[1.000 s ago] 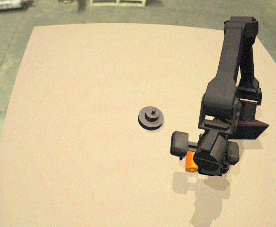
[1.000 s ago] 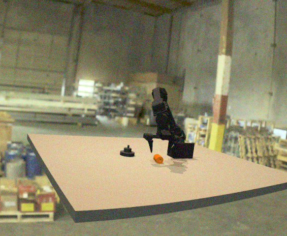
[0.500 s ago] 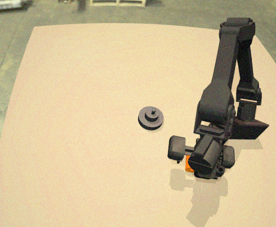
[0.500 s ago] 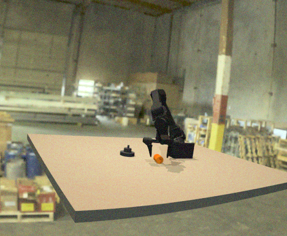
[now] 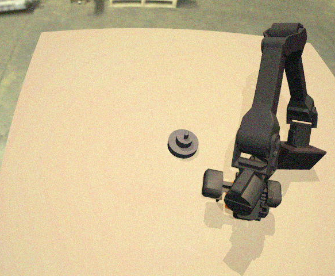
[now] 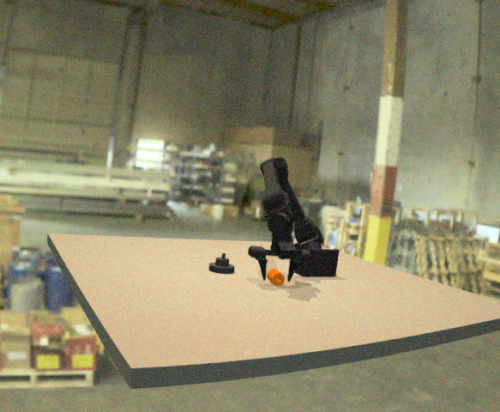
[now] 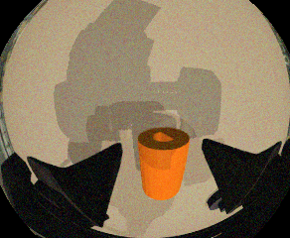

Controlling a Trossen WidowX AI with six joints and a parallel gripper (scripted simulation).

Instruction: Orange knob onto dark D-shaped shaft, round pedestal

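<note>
Now: gripper tip 20 mm to the left of the orange knob, 10 mm below it and 10 mm past it. Round my gripper tip: pedestal (190 mm to the right, 100 mm ahead, 20 mm above).
</note>
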